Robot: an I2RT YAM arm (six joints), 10 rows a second.
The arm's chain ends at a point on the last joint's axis. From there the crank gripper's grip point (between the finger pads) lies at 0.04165 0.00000 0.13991 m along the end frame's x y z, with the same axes.
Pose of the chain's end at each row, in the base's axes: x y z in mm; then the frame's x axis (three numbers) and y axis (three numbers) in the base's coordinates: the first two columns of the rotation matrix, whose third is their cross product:
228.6 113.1 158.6 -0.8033 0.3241 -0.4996 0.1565 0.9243 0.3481
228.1 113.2 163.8 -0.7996 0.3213 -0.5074 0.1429 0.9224 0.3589
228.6 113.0 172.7 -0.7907 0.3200 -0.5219 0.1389 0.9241 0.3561
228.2 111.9 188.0 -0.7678 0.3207 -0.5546 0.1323 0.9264 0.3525
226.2 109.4 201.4 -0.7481 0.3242 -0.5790 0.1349 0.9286 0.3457
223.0 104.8 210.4 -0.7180 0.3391 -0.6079 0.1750 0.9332 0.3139
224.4 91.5 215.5 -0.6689 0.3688 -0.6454 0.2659 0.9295 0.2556
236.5 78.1 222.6 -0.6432 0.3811 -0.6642 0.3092 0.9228 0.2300
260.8 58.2 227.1 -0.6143 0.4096 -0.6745 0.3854 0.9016 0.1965
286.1 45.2 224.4 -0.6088 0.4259 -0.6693 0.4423 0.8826 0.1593
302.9 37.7 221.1 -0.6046 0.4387 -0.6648 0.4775 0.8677 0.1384
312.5 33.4 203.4 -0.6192 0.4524 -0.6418 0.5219 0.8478 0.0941
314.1 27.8 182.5 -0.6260 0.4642 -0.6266 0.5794 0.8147 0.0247
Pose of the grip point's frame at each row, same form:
275.5 154.8 26.8 -0.8033 0.3241 -0.4996 0.1565 0.9243 0.3481
276.4 156.6 33.1 -0.7996 0.3213 -0.5074 0.1429 0.9224 0.3589
279.1 155.6 42.5 -0.7907 0.3200 -0.5219 0.1389 0.9241 0.3561
283.9 152.9 59.4 -0.7678 0.3207 -0.5546 0.1323 0.9264 0.3525
285.9 148.2 74.0 -0.7481 0.3242 -0.5790 0.1349 0.9286 0.3457
287.4 135.6 83.0 -0.7180 0.3391 -0.6079 0.1750 0.9332 0.3139
293.7 106.8 87.9 -0.6689 0.3688 -0.6454 0.2659 0.9295 0.2556
307.7 85.9 95.4 -0.6432 0.3811 -0.6642 0.3092 0.9228 0.2300
331.6 55.8 99.4 -0.6143 0.4096 -0.6745 0.3854 0.9016 0.1965
352.9 35.1 95.0 -0.6088 0.4259 -0.6693 0.4423 0.8826 0.1593
366.9 23.3 90.7 -0.6046 0.4387 -0.6648 0.4775 0.8677 0.1384
368.8 13.5 70.2 -0.6192 0.4524 -0.6418 0.5219 0.8478 0.0941
361.1 -1.5 47.4 -0.6260 0.4642 -0.6266 0.5794 0.8147 0.0247

